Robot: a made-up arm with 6 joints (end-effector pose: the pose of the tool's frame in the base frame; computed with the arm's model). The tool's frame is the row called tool.
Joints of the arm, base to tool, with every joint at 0 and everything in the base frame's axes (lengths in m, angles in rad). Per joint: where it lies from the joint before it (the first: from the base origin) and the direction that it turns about. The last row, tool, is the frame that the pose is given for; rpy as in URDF.
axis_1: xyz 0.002 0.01 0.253 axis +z
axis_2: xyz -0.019 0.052 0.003 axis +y
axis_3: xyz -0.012 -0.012 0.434 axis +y
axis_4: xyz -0.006 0 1.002 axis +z
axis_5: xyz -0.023 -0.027 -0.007 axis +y
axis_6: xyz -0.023 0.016 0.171 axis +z
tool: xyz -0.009 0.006 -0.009 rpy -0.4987 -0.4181 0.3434
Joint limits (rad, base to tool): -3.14..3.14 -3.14..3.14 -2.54..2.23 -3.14..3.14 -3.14..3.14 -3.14..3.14
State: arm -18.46 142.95 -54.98 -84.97 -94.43 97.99
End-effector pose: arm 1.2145 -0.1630 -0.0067 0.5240 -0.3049 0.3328 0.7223
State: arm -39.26 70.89 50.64 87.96 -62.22 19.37
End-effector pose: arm 0.9005 -0.9079 -0.1314 0.7431 0.5759 -0.2346 -0.2473
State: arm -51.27 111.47 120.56 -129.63 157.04 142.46
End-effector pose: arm -0.1457 0.2081 -0.4636 0.4265 -0.2119 0.6404 -0.6025
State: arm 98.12 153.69 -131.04 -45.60 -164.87 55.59
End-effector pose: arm -0.1167 0.4645 0.6537 0.2295 0.0856 0.9643 -0.1009
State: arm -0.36 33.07 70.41 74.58 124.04 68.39
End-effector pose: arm 1.1054 0.1630 0.3657 0.3760 -0.5746 -0.6676 -0.2876
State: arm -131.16 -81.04 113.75 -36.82 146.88 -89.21
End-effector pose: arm -0.0496 -0.0347 1.0120 0.1497 0.6882 0.7077 0.0551
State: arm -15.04 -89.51 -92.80 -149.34 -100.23 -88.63
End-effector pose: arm -0.5063 0.2844 -0.7067 0.4449 -0.6725 -0.3910 0.4438
